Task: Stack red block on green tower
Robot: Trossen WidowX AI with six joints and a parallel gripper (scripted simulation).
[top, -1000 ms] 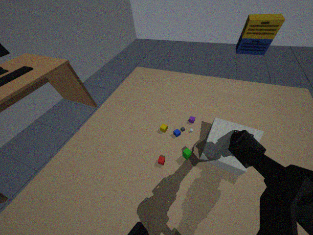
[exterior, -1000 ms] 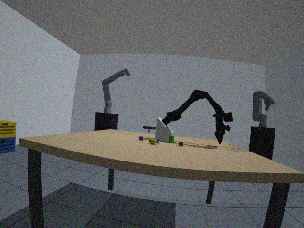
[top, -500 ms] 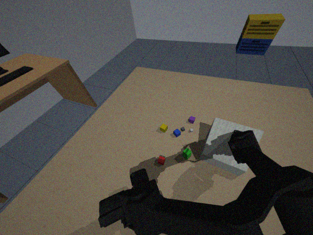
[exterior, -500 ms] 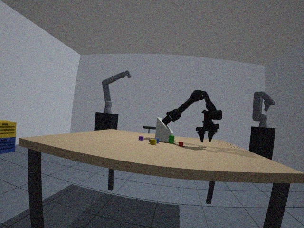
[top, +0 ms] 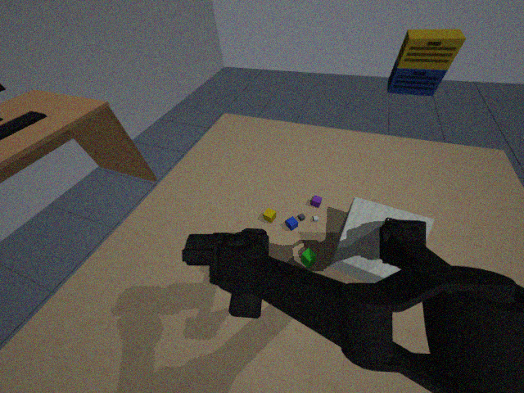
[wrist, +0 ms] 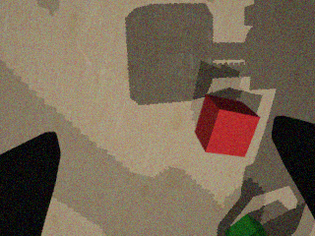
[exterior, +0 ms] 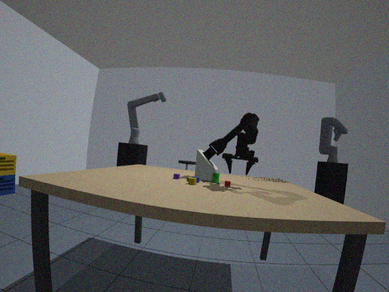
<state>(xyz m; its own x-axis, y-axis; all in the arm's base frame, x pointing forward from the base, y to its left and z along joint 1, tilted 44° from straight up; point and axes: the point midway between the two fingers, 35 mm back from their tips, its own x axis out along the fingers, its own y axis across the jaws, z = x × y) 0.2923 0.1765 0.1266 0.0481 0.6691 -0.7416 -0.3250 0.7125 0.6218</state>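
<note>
My gripper tip is 1 cm past the red block, 5 cm to the left of it and 6 cm above it. Round my gripper tip: purple block 8 cm behind, 35 cm to the right, 6 cm below; then blue block 3 cm behind, 23 cm to the right, 6 cm below; then yellow block 5 cm ahead, 23 cm to the right, 5 cm below.
</note>
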